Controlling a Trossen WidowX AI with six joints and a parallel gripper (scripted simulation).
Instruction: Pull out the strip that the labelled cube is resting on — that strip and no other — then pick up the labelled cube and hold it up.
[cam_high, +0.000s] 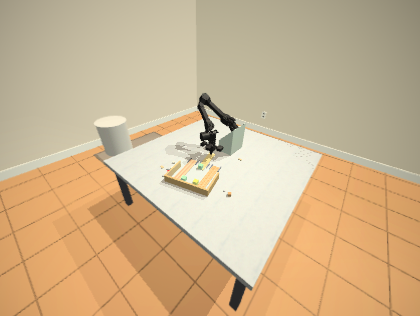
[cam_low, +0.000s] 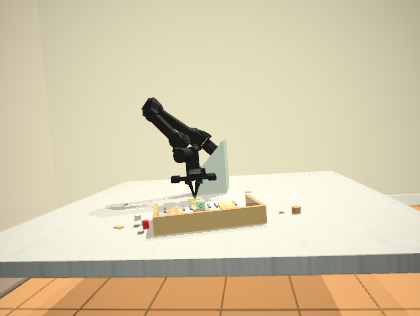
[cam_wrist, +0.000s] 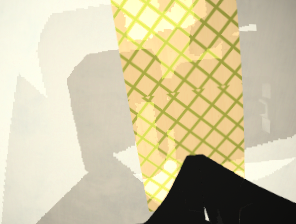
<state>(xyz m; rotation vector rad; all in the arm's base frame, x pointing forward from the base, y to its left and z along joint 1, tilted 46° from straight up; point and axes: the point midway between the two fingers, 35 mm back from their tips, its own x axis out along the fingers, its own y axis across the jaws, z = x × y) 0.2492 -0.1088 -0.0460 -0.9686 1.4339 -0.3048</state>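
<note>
Now: gripper tip 8 cm short of the yellow cross-hatched strip and 4 cm to the right of it.
</note>
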